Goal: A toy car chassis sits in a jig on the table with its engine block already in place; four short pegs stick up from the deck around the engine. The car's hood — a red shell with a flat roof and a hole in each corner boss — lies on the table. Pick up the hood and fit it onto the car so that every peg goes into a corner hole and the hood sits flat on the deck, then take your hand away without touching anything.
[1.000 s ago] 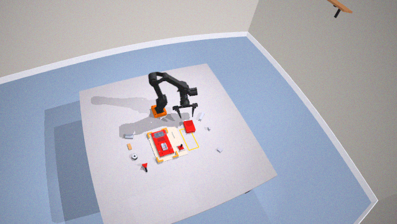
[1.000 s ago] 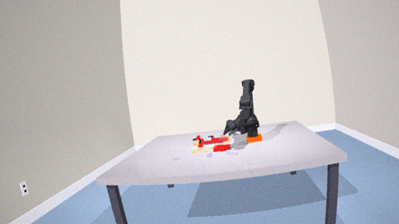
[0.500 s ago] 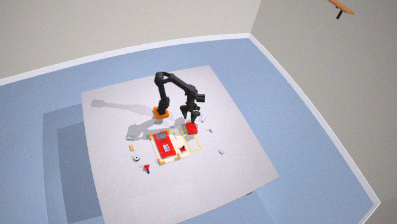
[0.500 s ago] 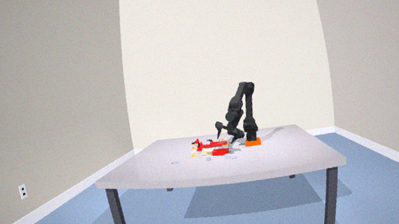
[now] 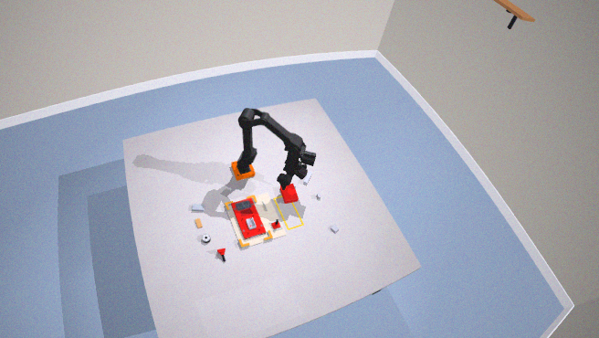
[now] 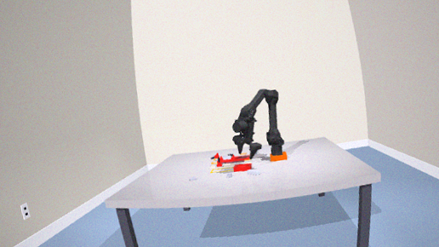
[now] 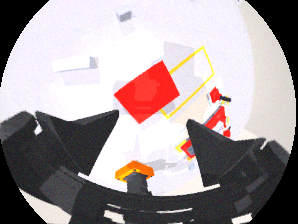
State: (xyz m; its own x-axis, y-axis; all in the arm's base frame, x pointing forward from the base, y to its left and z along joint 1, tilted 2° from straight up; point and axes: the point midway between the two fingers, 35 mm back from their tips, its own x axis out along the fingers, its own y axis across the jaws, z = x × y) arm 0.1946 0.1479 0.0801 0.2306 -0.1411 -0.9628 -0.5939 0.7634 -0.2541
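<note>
Right now my gripper tip is 2 cm short of the red hood, 1 cm to the right of it and 5 cm above it. Round my gripper tip: cream jig board 9 cm ahead, 22 cm to the right, 6 cm below; tan piece 48 cm to the right, 6 cm below; black stem 16 cm ahead, 13 cm to the right, 3 cm below.
</note>
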